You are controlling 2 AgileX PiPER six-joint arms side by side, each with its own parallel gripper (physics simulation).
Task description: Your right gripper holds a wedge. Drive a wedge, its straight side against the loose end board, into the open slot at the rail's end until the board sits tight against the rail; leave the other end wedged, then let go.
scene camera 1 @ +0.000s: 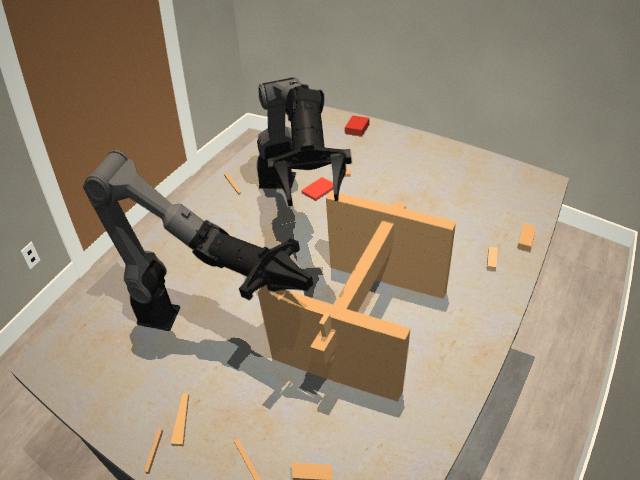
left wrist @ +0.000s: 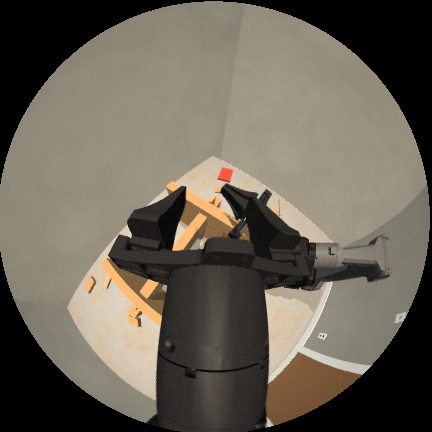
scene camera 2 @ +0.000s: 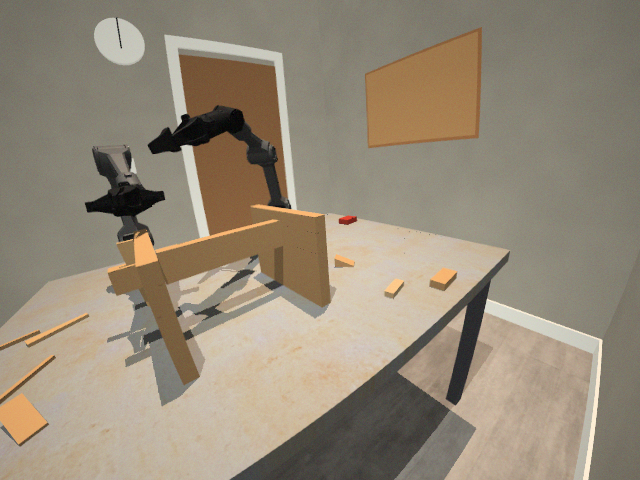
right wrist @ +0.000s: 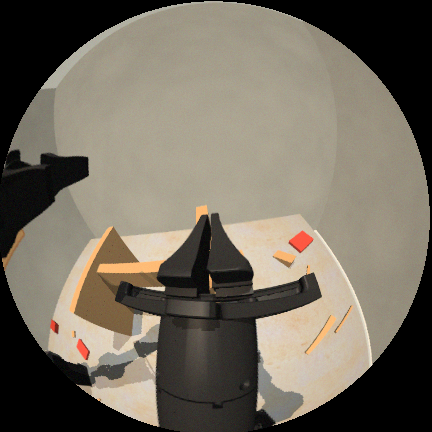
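Observation:
The near upright board (scene camera 1: 367, 346) (scene camera 2: 170, 330) stands at the near end of the rail (scene camera 1: 364, 263) (scene camera 2: 217, 250). The rail's end (scene camera 1: 321, 342) (scene camera 2: 119, 280) sticks out through it. A wedge (scene camera 1: 324, 325) (scene camera 2: 124, 252) stands upright in that end, against the board's outer face; its lower part is hidden. My right gripper (scene camera 1: 311, 281) (scene camera 2: 126, 205) (right wrist: 210, 220) is just above the board's top, up and left of the wedge in scene camera 1; its fingers are slightly apart, nothing visible between them. My left gripper (scene camera 1: 312, 201) is wide open and empty, near the far board (scene camera 1: 387, 248) (scene camera 2: 294, 248).
At the far board's outer side a bit of wood (scene camera 1: 399, 206) shows. A red block (scene camera 1: 357, 125) (scene camera 2: 347, 220) and a flat red piece (scene camera 1: 317, 188) lie beyond the boards. Loose wood pieces (scene camera 1: 526, 236) (scene camera 1: 492, 257) lie at the right, and a long wedge (scene camera 1: 180, 421) lies at the front left.

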